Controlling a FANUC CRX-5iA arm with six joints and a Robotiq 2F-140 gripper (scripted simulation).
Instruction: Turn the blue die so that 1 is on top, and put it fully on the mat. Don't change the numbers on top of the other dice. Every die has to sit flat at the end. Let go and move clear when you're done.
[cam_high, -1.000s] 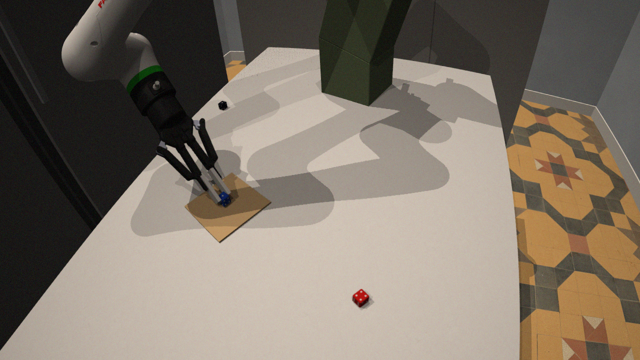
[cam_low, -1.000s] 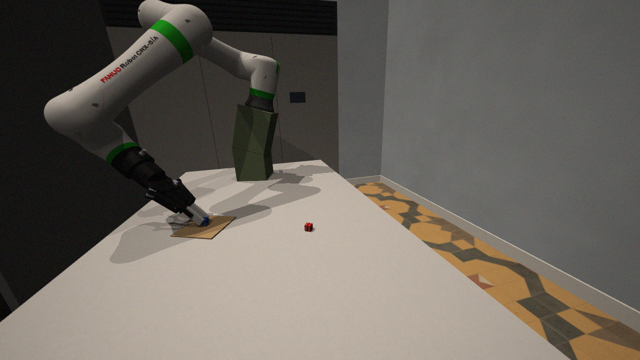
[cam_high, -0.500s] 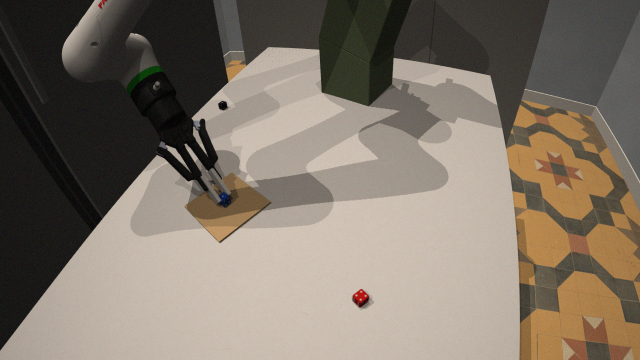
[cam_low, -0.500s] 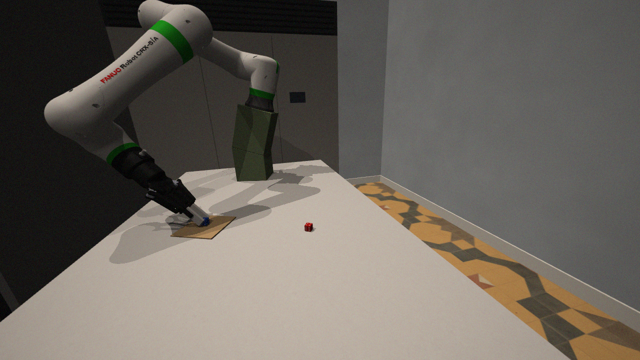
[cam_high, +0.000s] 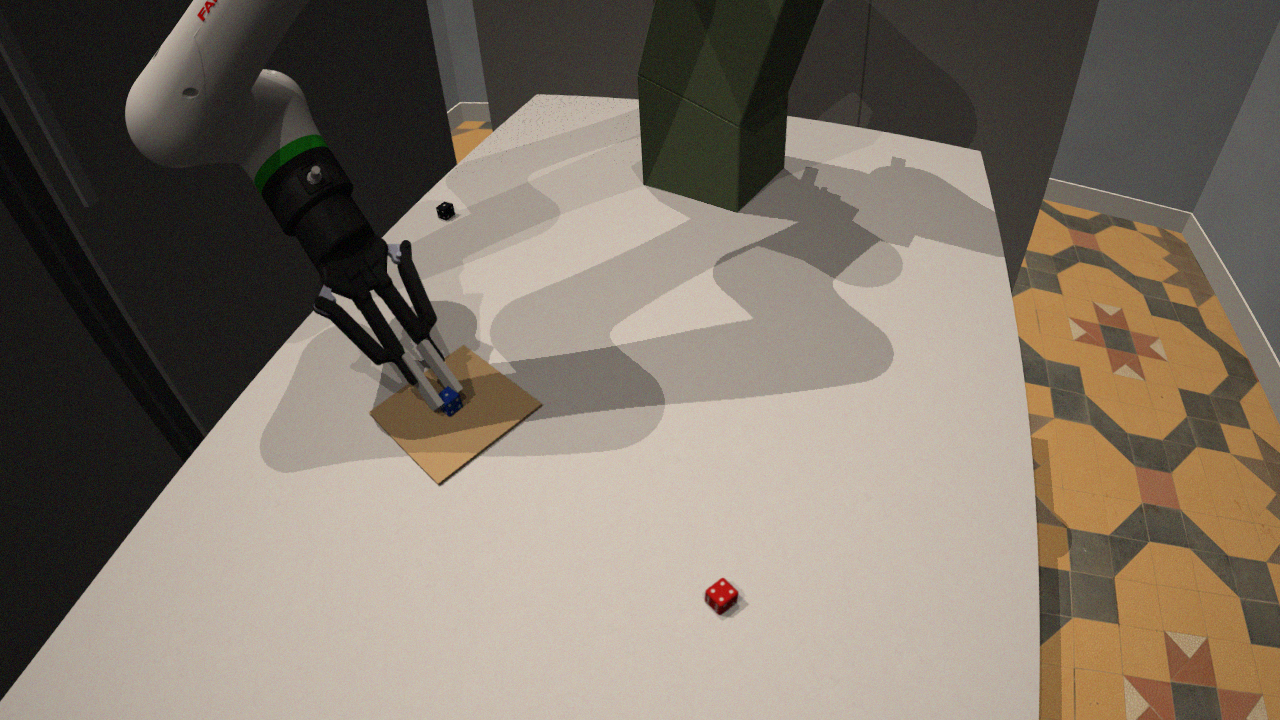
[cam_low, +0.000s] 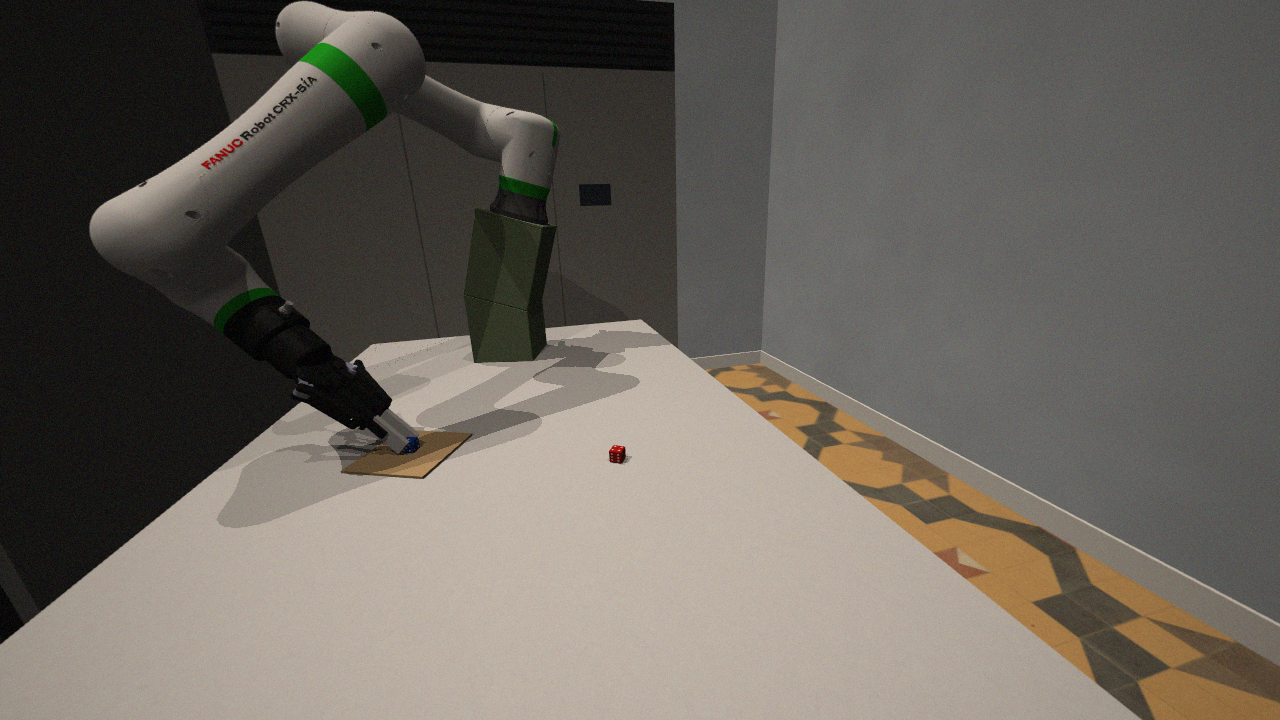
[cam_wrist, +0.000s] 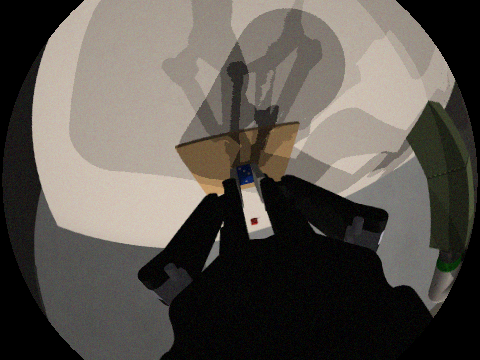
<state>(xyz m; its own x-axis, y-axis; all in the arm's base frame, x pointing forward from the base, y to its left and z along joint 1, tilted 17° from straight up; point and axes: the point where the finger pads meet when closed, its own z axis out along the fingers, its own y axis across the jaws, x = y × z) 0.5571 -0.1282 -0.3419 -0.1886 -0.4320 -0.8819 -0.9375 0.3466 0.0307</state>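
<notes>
Right now my hand is 2 cm to the right of the blue die, 2 cm above it and 1 cm short of it. Round my hand: mat: 4 cm below, 2 cm to the left, 1 cm ahead; red die: 35 cm to the left, 13 cm ahead, 3 cm below; black die: 33 cm behind, 20 cm to the right, 3 cm below.
</notes>
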